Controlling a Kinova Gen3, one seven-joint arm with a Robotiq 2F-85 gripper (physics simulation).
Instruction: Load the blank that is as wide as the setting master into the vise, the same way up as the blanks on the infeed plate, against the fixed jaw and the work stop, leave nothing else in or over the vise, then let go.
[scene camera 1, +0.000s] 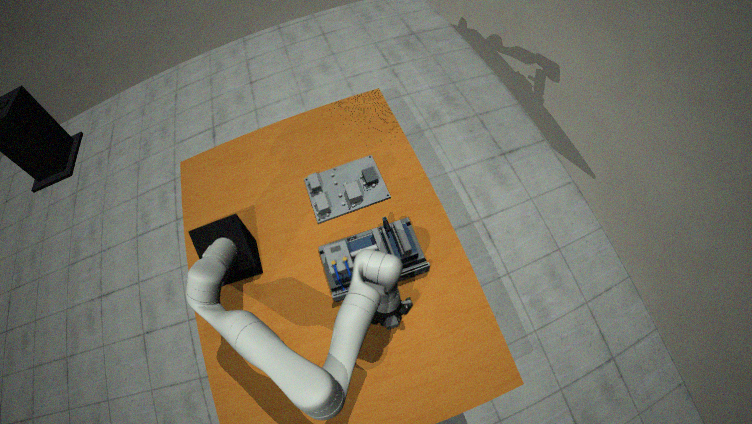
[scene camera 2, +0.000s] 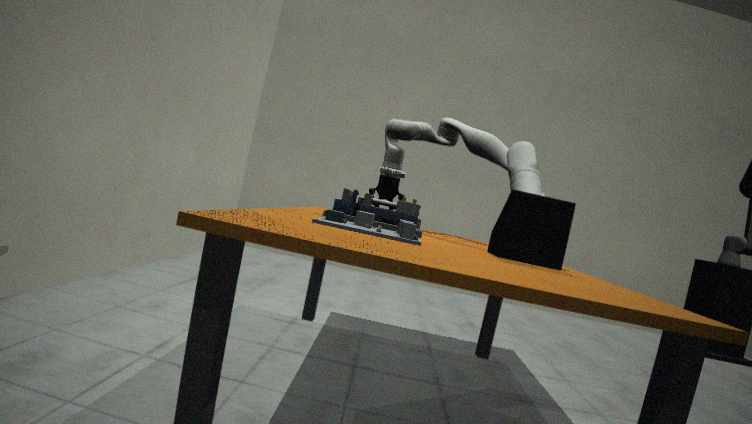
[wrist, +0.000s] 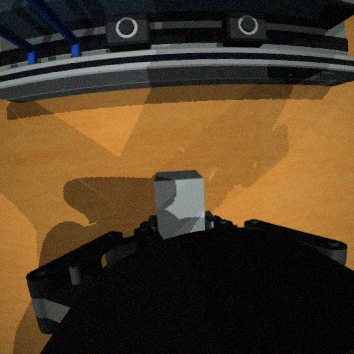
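Observation:
My gripper is low over the table in front of the vise, with its fingers closed on the sides of a grey block. I cannot tell whether the block touches the table. The vise has grey jaws, blue parts and blue hoses; the arm covers part of it in scene camera 1. What lies between its jaws is not clear. The infeed plate carries several blocks, among them a light one and a darker one. In scene camera 2 the vise hides my fingertips.
The black arm base stands on the orange table. Two dark clamps with round heads sit along the vise's front edge. A dark pedestal stands on the floor beyond the table.

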